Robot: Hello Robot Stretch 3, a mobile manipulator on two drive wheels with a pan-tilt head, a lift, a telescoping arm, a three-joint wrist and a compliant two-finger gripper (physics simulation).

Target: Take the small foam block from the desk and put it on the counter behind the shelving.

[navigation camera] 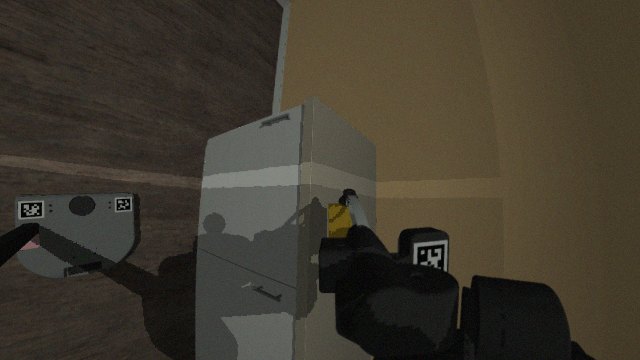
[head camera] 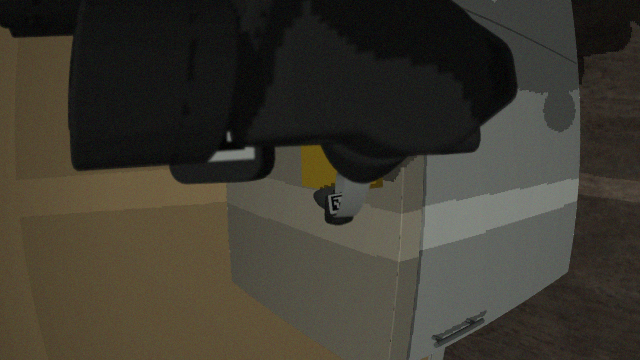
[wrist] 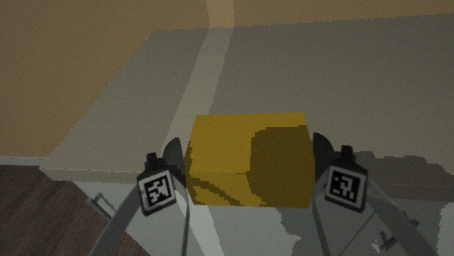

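Observation:
The yellow foam block is between the two fingertips of my gripper, which press on its left and right sides in the wrist view. My gripper is shut on it. The block shows over the beige counter top, near the front edge in the wrist view. The height of the block above the counter cannot be told. In the head camera view the dark wrist hides part of the block and one finger. The desk and the shelving do not show.
Grey cabinet fronts with bar handles run down from the counter's front edge. A tan wall stands behind the counter. Dark wood floor and my base lie in front of the cabinets.

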